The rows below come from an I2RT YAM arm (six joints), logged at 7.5 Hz.
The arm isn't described. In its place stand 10 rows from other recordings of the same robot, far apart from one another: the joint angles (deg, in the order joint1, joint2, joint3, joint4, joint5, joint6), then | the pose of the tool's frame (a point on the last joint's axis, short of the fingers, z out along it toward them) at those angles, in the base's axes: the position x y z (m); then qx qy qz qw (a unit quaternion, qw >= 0).
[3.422, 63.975, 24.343, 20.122, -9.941, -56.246] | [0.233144, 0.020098, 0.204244, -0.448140, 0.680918, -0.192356, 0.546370]
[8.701, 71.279, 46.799, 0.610, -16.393, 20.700] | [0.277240, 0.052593, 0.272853, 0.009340, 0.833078, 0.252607, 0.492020]
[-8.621, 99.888, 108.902, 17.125, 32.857, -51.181] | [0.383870, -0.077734, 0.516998, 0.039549, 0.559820, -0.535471, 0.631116]
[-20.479, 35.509, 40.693, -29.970, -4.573, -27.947] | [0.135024, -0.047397, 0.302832, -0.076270, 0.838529, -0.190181, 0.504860]
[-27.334, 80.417, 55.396, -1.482, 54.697, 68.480] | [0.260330, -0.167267, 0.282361, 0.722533, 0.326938, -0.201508, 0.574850]
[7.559, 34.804, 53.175, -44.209, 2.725, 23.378] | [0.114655, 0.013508, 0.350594, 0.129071, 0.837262, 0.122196, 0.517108]
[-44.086, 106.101, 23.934, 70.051, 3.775, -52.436] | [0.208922, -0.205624, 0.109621, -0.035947, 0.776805, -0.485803, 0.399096]
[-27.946, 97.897, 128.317, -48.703, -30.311, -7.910] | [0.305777, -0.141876, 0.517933, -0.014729, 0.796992, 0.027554, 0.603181]
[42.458, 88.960, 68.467, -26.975, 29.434, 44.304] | [0.260211, 0.214377, 0.270511, 0.106649, 0.899732, 0.068877, 0.417570]
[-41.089, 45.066, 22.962, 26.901, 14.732, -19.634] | [0.138123, -0.132458, 0.272859, 0.217678, 0.642011, -0.443865, 0.586022]
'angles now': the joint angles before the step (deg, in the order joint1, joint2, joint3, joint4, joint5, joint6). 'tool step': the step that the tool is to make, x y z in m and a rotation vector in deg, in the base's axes. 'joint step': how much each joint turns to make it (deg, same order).
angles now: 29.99, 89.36, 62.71, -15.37, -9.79, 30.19
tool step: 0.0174, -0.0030, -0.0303, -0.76, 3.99, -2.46
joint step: -1.85, 5.49, -0.28, 2.15, -0.44, 1.36
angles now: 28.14, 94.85, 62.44, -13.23, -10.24, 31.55
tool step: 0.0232, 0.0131, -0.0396, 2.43, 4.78, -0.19
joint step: -0.20, 9.34, 2.07, 4.82, -3.21, 3.06
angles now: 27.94, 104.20, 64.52, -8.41, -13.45, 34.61
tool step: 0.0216, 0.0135, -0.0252, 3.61, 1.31, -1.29
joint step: 0.10, 7.42, 3.11, 5.78, -1.86, 3.71
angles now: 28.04, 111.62, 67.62, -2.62, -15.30, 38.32
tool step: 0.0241, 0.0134, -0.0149, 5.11, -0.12, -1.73
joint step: -0.09, 6.55, 4.55, 5.76, -1.97, 4.50
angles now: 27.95, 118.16, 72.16, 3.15, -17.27, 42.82
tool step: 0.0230, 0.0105, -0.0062, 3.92, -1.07, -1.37
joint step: -0.27, 5.16, 5.30, 3.59, -1.11, 3.11
